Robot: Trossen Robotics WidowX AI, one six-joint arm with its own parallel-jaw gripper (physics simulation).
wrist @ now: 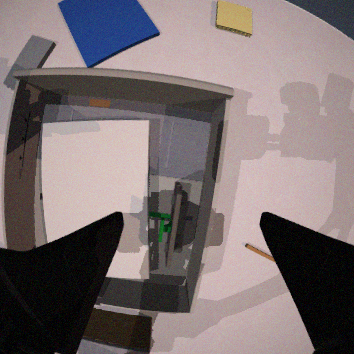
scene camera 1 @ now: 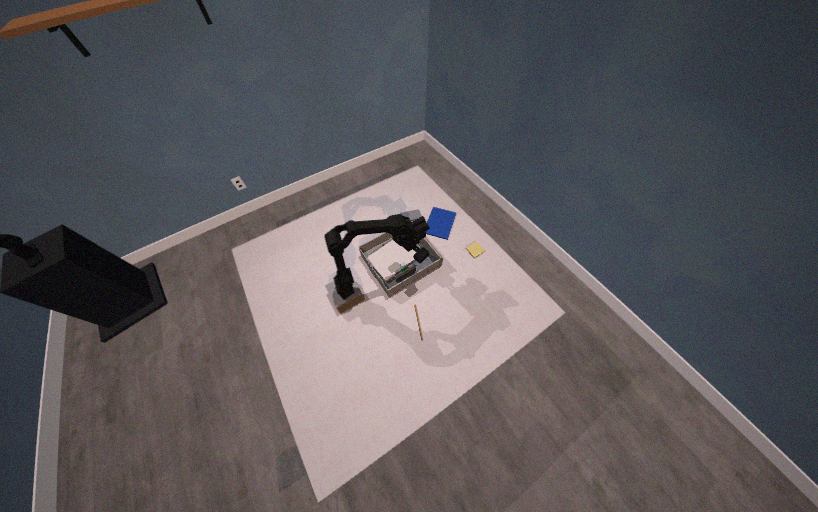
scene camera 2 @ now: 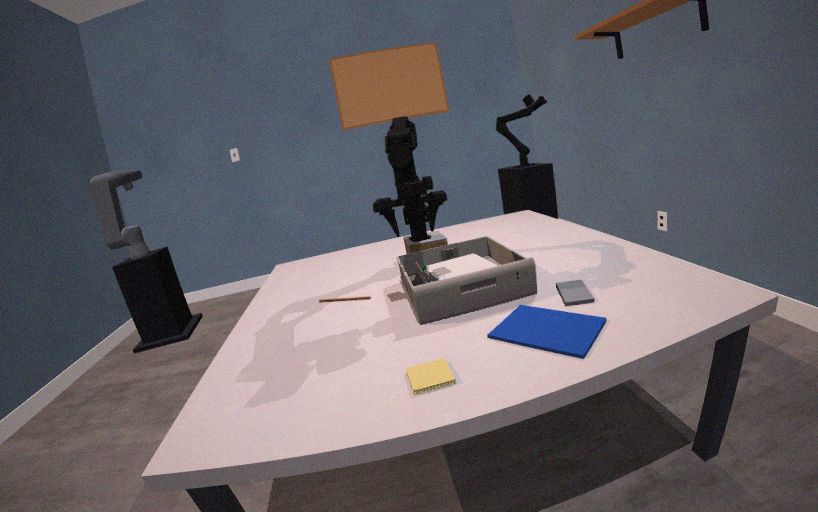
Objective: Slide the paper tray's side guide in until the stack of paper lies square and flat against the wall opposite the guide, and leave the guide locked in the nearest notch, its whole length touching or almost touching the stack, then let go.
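Frame: origin at the arm's base, x left, y down, z back, level; metres.
Seen in the pictures: gripper, fingertip midpoint: (wrist: 192, 219) (scene camera 1: 414, 253) (scene camera 2: 415, 234); arm's base, origin of the base link: (scene camera 1: 345, 291) (scene camera 2: 419, 238).
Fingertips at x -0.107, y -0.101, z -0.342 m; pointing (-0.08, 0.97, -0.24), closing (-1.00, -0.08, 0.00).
Pixels of each thing's top centre, then the offset from my fingertips to it.
- grey paper tray, middle of its top: (wrist: 88, 199) (scene camera 2: 457, 255) (scene camera 1: 399, 250) dx +0.106, dy +0.088, dz +0.007 m
- white paper stack, middle of its top: (wrist: 90, 203) (scene camera 2: 464, 270) (scene camera 1: 394, 255) dx +0.130, dy +0.143, dz +0.025 m
- dark upright side guide, middle of its top: (wrist: 166, 231) (scene camera 2: 421, 265) (scene camera 1: 404, 268) dx +0.015, dy +0.102, dz +0.051 m
- green latch, middle of its top: (wrist: 158, 230) (scene camera 2: 425, 264) dx +0.025, dy +0.103, dz +0.049 m
- blue book, middle of its top: (scene camera 2: 548, 326) (wrist: 102, 12) (scene camera 1: 440, 222) dx +0.148, dy +0.176, dz -0.340 m
- grey slab, middle of its top: (scene camera 2: 574, 290) (wrist: 26, 61) (scene camera 1: 410, 215) dx +0.303, dy +0.174, dz -0.244 m
- yellow pad, middle of its top: (scene camera 2: 429, 373) (wrist: 234, 14) (scene camera 1: 475, 249) dx -0.119, dy +0.173, dz -0.348 m
- pencil, middle of its top: (wrist: 275, 260) (scene camera 2: 343, 298) (scene camera 1: 418, 321) dx -0.214, dy +0.177, dz +0.164 m
The grey paper tray (scene camera 1: 422, 276) (scene camera 2: 434, 303) (wrist: 125, 78) stands on the table. The white paper stack (scene camera 1: 383, 259) (scene camera 2: 464, 265) (wrist: 95, 175) lies in it, its left edge close along the left wall in the wrist view; whether it touches is too fine to tell. The dark upright side guide (wrist: 177, 215) stands right of the stack, with a gap between them, slightly slanted in this view. A green latch (scene camera 2: 424, 266) (wrist: 162, 217) is on the guide's stack side. My gripper (scene camera 2: 414, 232) (wrist: 192, 219) is open and empty above the tray, its fingertips either side of the guide in the wrist view.
A blue book (scene camera 1: 441, 222) (scene camera 2: 546, 330) (wrist: 110, 27) and grey slab (scene camera 2: 574, 292) (wrist: 35, 55) lie beyond the tray's front wall. A yellow pad (scene camera 1: 475, 249) (scene camera 2: 430, 375) (wrist: 234, 18) lies farther out. A pencil (scene camera 1: 418, 321) (scene camera 2: 344, 298) (wrist: 259, 251) lies on the guide side.
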